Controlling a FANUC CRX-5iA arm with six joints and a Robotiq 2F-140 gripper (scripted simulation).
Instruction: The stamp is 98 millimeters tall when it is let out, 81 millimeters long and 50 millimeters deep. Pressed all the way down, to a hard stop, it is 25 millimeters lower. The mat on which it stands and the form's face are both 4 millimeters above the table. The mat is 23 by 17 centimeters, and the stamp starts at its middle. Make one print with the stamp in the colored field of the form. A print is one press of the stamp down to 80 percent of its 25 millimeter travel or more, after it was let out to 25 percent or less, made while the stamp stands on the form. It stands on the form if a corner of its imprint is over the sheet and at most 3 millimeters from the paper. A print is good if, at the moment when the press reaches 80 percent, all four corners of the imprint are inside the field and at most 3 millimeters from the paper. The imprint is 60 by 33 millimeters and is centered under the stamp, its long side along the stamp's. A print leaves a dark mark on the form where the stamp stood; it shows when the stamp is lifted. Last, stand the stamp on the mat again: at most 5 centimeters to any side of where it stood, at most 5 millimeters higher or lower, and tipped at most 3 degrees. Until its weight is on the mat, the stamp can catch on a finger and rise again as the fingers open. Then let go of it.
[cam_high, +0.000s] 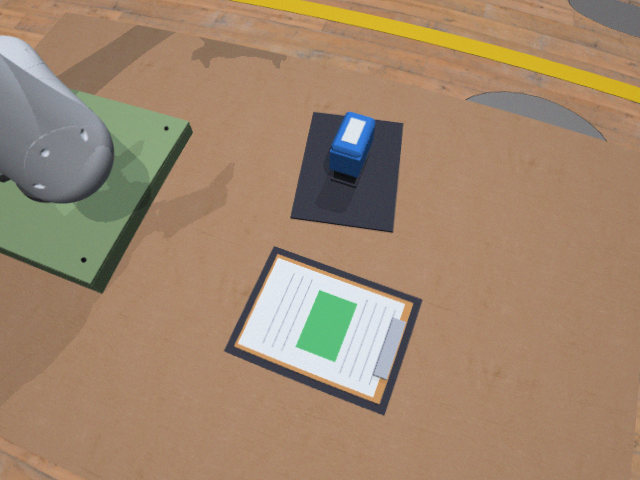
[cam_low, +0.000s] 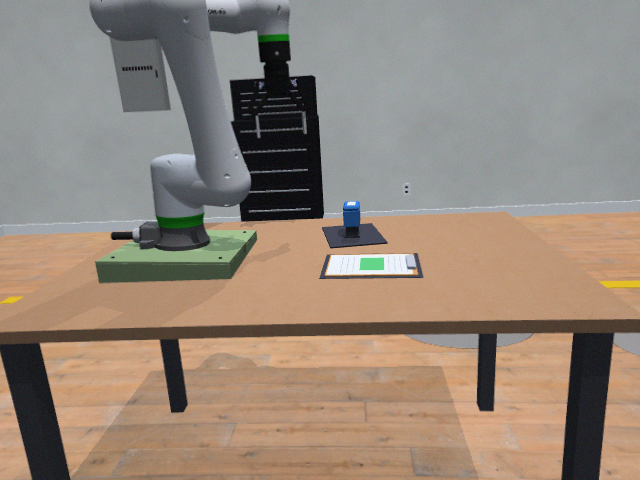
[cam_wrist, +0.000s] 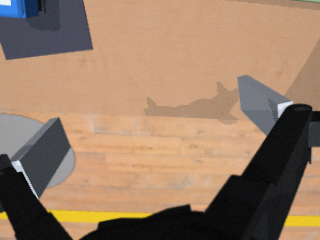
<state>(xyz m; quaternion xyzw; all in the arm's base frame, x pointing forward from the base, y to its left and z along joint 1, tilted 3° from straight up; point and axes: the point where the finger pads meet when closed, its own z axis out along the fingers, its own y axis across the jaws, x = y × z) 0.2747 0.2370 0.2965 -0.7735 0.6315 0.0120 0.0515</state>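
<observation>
Now: the stamp 27 cm below my hand, 20 cm ahead of it and 10 cm to the right of it. Round my hand: form 39 cm to the right, 32 cm below, 24 cm ahead; dark mat 32 cm below, 20 cm ahead, 10 cm to the right.
</observation>
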